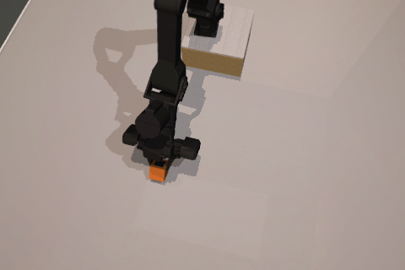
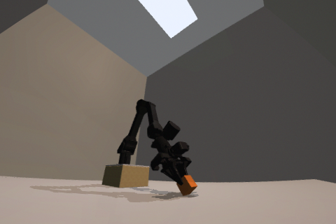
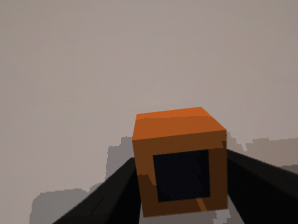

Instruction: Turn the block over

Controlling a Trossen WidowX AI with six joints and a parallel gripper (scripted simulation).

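Now: gripper tip 1 cm below the block.
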